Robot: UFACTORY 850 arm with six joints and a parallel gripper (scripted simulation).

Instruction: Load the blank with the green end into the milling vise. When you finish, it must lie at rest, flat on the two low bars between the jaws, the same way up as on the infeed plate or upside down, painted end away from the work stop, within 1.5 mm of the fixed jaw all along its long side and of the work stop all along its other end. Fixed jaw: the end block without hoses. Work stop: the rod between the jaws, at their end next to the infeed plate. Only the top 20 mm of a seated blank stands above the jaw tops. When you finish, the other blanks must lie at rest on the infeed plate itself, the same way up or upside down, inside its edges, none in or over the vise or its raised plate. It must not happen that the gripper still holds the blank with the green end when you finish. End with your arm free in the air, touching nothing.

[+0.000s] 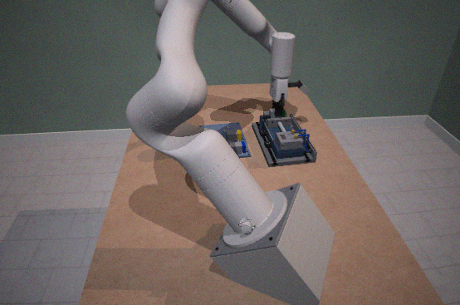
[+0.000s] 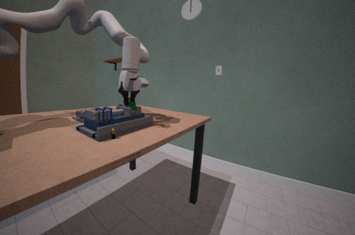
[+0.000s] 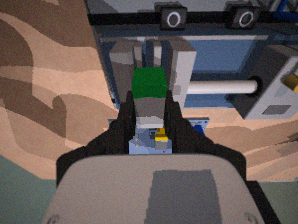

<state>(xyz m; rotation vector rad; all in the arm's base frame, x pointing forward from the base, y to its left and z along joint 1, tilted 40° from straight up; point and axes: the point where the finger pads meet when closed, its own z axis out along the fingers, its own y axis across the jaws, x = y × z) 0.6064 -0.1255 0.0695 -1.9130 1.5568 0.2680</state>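
My gripper is now 2 cm above the green-ended blank. Round my hand: blue-ended blank (17 cm behind, 15 cm to the left, 10 cm below); then yellow-ended blank (8 cm behind, 18 cm to the left, 10 cm below); then pale rod (8 cm behind, 3 cm to the right, 5 cm below).
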